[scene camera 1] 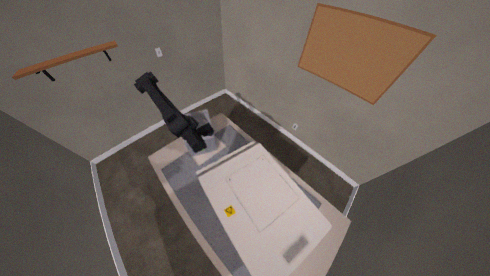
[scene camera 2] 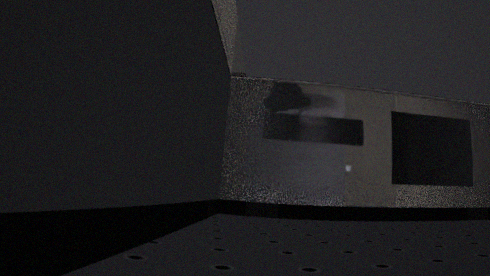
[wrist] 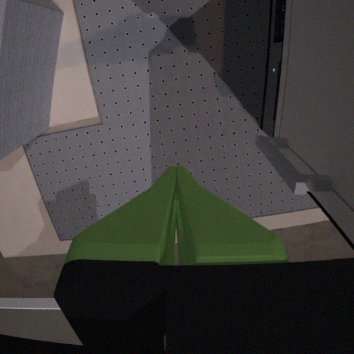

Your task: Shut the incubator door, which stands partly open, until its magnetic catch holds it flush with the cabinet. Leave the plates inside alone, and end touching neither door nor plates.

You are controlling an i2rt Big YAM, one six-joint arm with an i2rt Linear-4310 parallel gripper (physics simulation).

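Places are measured from the arm's base along level axes (x ahead, y left, z up), in millimetres.
Pixels of known places: gripper, fingertip midpoint: (scene camera 1: 203, 149).
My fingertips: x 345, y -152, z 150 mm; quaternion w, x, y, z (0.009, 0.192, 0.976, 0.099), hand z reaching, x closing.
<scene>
Behind a point stands the place of what it marks.
The incubator cabinet (scene camera 1: 265, 195) @[x 751, y -207, z 267 mm] is a large pale box with a yellow warning label on top. Its door (wrist: 320, 100) is the grey face at the right of the wrist view, with a bar handle (wrist: 276, 157). From above, the door's top edge runs along the cabinet's front edge; whether it is fully flush I cannot tell. My gripper (wrist: 175, 177) has green fingers, shut with nothing between them. It is to the left of the handle in the wrist view, apart from it. In scene camera 1 the fingers are hidden below the dark arm (scene camera 1: 175, 122) @[x 336, y -217, z 423 mm]. The plates cannot be made out.
A perforated grey board (wrist: 125, 100) lies under the gripper. A grey block (wrist: 27, 75) stands at the upper left of the wrist view. A cork board (scene camera 1: 365, 52) and a wooden shelf (scene camera 1: 67, 60) are on the walls. Scene camera 2 is very dark.
</scene>
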